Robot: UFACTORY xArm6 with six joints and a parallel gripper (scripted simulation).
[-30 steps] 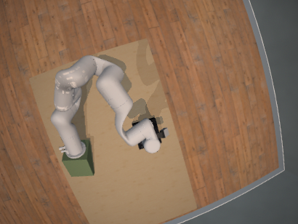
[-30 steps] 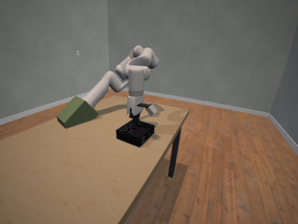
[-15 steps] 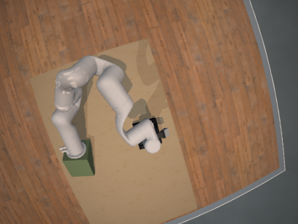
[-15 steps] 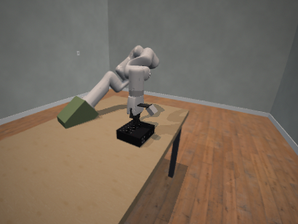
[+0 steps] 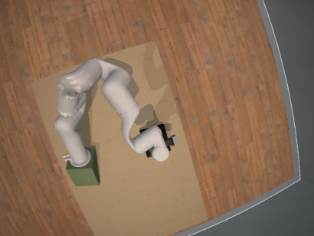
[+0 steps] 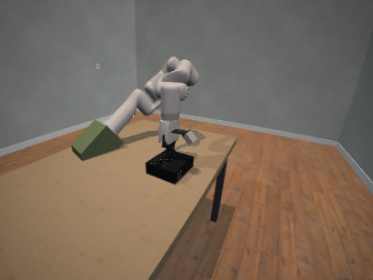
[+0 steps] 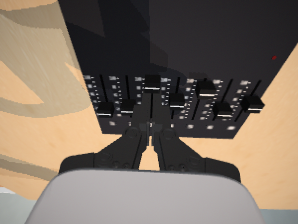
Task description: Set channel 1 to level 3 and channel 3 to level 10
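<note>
The channel 2 fader cap lies 2 cm to the left of my hand, 1 cm below it and 1 cm behind it. The rest, counted from my hand: channel 1 cap 4 cm to the left, 1 cm below, 1 cm behind; channel 3 cap 2 cm ahead, 1 cm below.
</note>
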